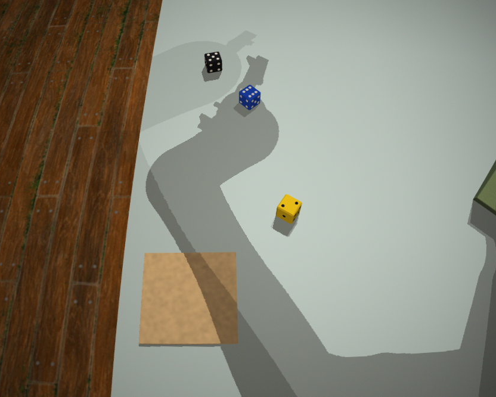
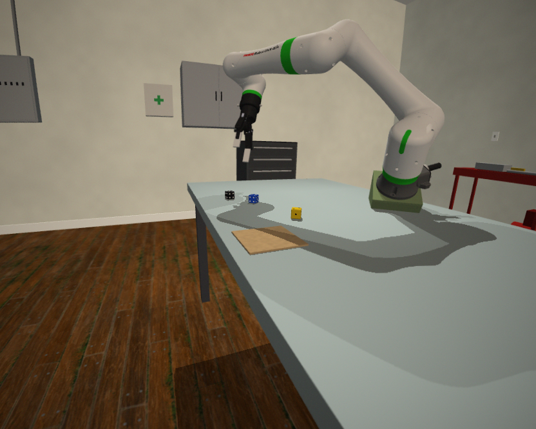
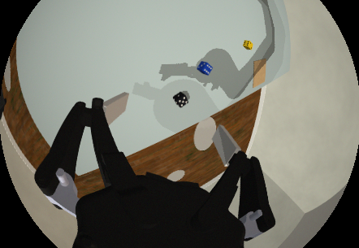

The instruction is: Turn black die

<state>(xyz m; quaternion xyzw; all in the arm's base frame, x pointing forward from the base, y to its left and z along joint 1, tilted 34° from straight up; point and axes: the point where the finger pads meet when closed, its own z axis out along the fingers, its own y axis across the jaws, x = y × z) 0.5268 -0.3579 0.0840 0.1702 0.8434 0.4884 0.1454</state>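
Now: the blue die 4 cm behind my hand, 17 cm to the left of it and 17 cm below it. Also, from my hand: black die (5 cm ahead, 10 cm to the left, 17 cm below); yellow die (16 cm behind, 39 cm to the left, 17 cm below); tan mat (6 cm behind, 56 cm to the left, 18 cm below).
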